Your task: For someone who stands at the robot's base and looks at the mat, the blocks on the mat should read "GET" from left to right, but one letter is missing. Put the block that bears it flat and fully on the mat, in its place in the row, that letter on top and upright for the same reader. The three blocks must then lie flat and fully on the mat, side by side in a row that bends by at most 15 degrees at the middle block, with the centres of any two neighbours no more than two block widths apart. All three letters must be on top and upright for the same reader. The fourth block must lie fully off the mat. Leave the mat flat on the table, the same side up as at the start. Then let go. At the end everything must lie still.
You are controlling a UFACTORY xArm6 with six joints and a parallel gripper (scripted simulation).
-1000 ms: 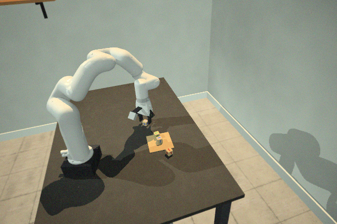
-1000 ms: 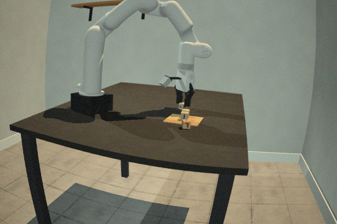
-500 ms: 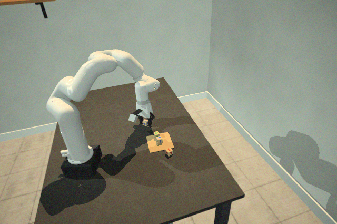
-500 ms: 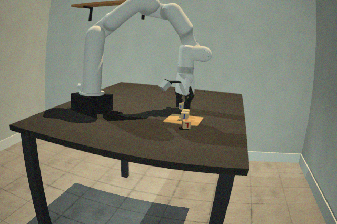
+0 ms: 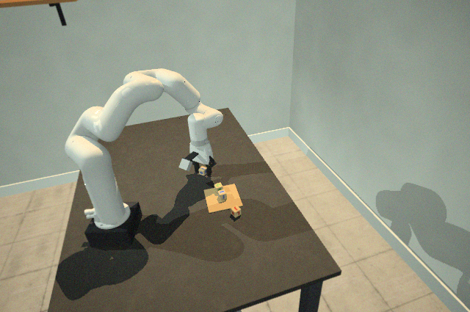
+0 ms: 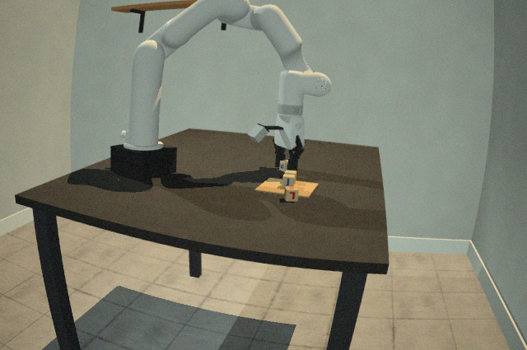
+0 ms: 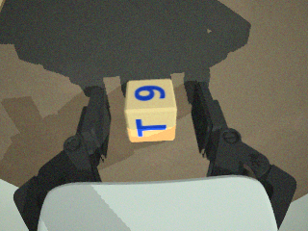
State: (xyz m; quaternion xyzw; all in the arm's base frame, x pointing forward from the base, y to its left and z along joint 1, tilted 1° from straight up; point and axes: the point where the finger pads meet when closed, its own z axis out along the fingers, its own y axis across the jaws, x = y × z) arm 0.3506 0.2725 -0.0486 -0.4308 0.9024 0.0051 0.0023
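Now: the mat 70 mm ahead of my hand, 190 mm to the right of it and 20 mm below it. Also, from my hand: block (110 mm ahead, 290 mm to the right, 10 mm below).
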